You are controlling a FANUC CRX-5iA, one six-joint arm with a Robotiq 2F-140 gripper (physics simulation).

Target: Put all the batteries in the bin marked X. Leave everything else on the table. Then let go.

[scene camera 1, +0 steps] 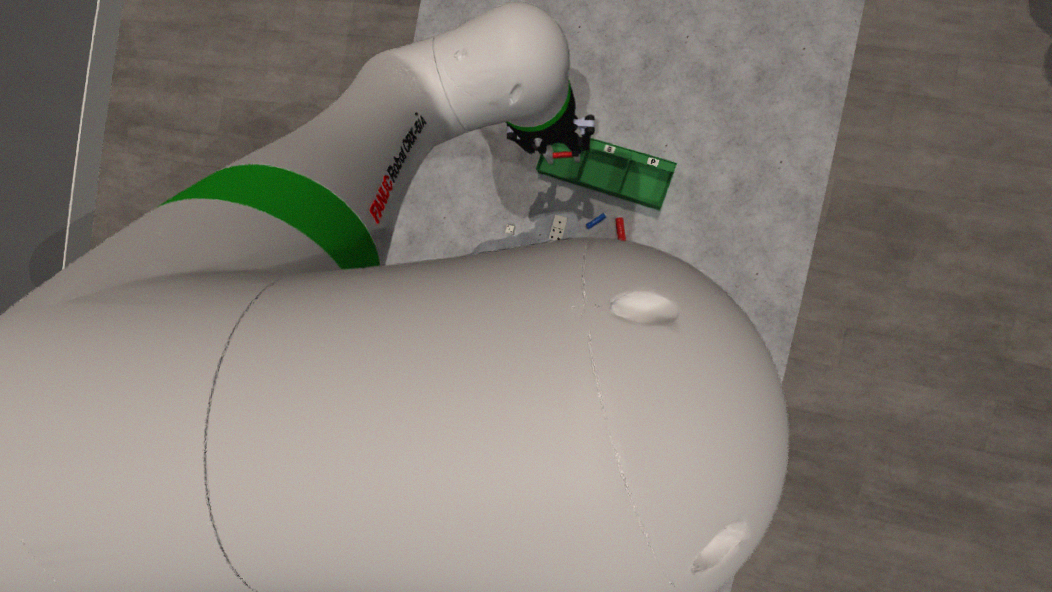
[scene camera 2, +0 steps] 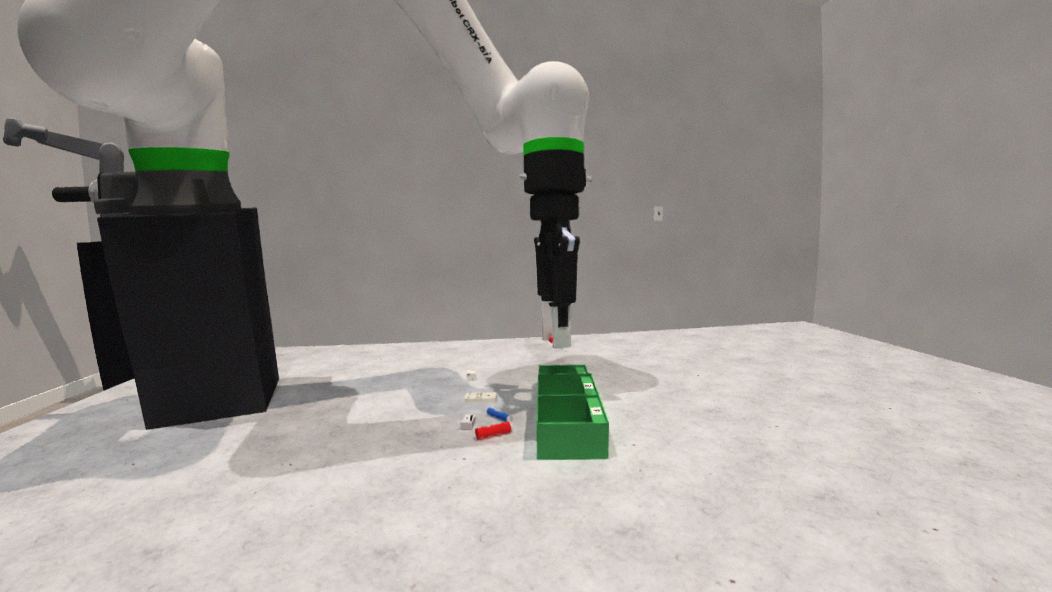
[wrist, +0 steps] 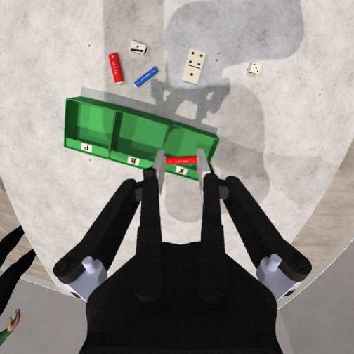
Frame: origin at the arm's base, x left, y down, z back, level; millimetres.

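Seen in the pictures: gripper, fingertip midpoint: [scene camera 1: 564,155] [scene camera 2: 555,343]; arm's base, link origin: [scene camera 2: 188,211].
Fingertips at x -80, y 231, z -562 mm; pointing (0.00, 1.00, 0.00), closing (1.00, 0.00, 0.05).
Observation:
Pixels of each thing's middle, then the offset from my fingertips to it.
- green three-part box, body centre: [scene camera 2: 566,398] [scene camera 1: 604,168] dy +66, dx -69, dz +7 mm
- larger red battery, body centre: [scene camera 2: 494,430] [scene camera 1: 620,228] dy +82, dx -105, dz +120 mm
- blue battery, body centre: [scene camera 2: 499,415] [scene camera 1: 596,220] dy +84, dx -59, dz +105 mm
- domino, body centre: [scene camera 2: 480,397] [scene camera 1: 558,228] dy +85, dx +18, dz +123 mm
- die, body centre: [scene camera 2: 471,375] [scene camera 1: 510,229] dy +81, dx +115, dz +128 mm
- small sharpener, body centre: [scene camera 2: 468,421] dy +83, dx -69, dz +151 mm
My gripper [scene camera 1: 562,156] [scene camera 2: 556,338] [wrist: 180,158] is shut on a red battery [scene camera 1: 562,154] [wrist: 181,160], held by its ends. It hangs above the bin marked X [wrist: 189,141], the end compartment of the green three-part box [scene camera 1: 625,195] [scene camera 2: 572,441] [wrist: 142,108]. In scene camera 2 the fingertips are well above the box rim and a bit of red shows between them. A larger red battery [scene camera 1: 620,228] [scene camera 2: 492,430] [wrist: 116,68] and a blue battery [scene camera 1: 595,220] [scene camera 2: 498,414] [wrist: 146,76] lie on the table beside the box.
A domino [scene camera 1: 558,227] [scene camera 2: 480,396] [wrist: 194,66], a die [scene camera 1: 509,228] [scene camera 2: 470,375] [wrist: 254,68] and a small sharpener [scene camera 2: 467,421] [wrist: 138,47] lie on the table on the batteries' side of the box. The box's other compartments are marked B and P.

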